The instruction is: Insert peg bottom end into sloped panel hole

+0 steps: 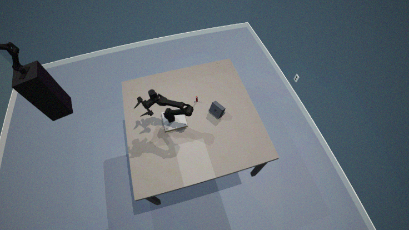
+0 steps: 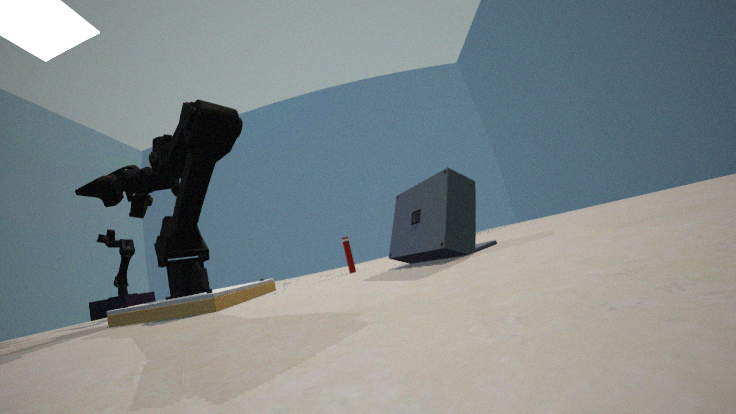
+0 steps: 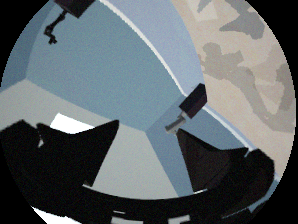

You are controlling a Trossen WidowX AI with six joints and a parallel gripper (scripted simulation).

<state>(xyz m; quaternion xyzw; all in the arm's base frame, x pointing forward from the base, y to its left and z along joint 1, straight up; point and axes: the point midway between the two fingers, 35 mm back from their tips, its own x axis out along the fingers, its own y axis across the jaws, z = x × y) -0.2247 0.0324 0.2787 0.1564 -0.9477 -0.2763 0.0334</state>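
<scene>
My gripper tip is now 58 cm short of the red peg, 25 cm above it and 7 cm to the right of it. The rest, counted from my gripper tip: sloped panel 69 cm ahead, 25 cm below, 14 cm to the right.
</scene>
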